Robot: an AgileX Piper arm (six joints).
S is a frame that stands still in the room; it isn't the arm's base.
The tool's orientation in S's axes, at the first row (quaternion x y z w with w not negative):
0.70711, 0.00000, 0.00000, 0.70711
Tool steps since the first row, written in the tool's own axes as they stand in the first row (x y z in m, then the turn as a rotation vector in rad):
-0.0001, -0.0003, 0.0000, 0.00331, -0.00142, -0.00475
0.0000, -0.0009, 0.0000, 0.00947, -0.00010, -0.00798
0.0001, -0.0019, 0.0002, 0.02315, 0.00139, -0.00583
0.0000, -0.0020, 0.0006, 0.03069, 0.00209, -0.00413
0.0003, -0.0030, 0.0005, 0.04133, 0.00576, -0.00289
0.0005, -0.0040, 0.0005, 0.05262, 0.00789, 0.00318
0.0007, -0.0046, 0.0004, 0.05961, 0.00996, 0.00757
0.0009, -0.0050, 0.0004, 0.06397, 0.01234, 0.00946
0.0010, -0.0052, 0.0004, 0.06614, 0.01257, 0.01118
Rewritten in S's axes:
-0.0001, 0.0000, -0.0003, 0.00331, 0.00475, -0.00142
0.0000, 0.0000, -0.0009, 0.00947, 0.00798, -0.00010
0.0001, -0.0002, -0.0019, 0.02315, 0.00583, 0.00139
0.0000, -0.0006, -0.0020, 0.03069, 0.00413, 0.00209
0.0003, -0.0005, -0.0030, 0.04133, 0.00289, 0.00576
0.0005, -0.0005, -0.0040, 0.05262, -0.00318, 0.00789
0.0007, -0.0004, -0.0046, 0.05961, -0.00757, 0.00996
0.0009, -0.0004, -0.0050, 0.06397, -0.00946, 0.01234
0.0010, -0.0004, -0.0052, 0.06614, -0.01118, 0.01257

